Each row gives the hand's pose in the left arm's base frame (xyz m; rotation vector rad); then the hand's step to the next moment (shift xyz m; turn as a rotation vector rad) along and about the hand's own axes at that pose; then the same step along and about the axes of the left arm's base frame.
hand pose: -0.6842 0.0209 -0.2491 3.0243 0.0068 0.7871
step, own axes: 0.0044 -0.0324 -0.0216 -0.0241 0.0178 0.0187
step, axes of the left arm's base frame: -0.0067 0.0328 0.0204 -0.0119 -0.0183 -0.0278
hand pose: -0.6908 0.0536 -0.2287 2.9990 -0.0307 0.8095
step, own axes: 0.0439 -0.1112 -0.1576 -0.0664 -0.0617 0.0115
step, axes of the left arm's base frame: -0.0381 0.1168 0.1550 -0.0499 0.0619 -0.0451
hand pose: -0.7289 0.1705 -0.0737 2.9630 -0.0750 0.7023
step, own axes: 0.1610 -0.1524 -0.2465 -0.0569 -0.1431 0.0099
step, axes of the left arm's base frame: 0.0446 0.1730 0.2792 -0.0364 0.1427 -0.0461
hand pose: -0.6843 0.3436 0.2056 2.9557 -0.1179 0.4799
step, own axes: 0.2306 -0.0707 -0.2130 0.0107 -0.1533 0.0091
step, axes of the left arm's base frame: 0.1595 0.0903 0.2645 0.0283 0.1492 -0.0250
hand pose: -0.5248 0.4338 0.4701 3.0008 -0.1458 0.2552
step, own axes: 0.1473 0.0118 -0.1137 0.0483 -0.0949 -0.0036
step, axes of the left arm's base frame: 0.1249 -0.0090 0.1382 0.0569 0.0901 0.0008
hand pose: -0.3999 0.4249 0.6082 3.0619 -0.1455 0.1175
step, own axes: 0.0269 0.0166 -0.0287 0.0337 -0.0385 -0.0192
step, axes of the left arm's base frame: 0.0230 -0.0167 0.0319 0.0358 0.0366 0.0191
